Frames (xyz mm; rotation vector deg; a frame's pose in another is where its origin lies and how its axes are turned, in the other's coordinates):
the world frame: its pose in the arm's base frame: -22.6 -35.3 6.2 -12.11 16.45 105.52
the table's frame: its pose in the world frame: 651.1 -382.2 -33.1 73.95 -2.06 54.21
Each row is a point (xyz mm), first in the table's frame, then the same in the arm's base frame.
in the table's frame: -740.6 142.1 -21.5
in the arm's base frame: 713.7 159.1 -380.2
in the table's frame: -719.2 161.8 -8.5
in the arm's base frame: 710.6 175.3 -352.9
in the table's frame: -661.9 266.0 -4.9
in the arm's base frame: 692.3 179.4 -235.4
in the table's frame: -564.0 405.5 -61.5
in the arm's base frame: 612.3 151.2 -77.2
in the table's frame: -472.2 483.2 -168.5
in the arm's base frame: 491.2 100.7 16.1
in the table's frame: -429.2 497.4 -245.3
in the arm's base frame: 412.5 64.0 36.4
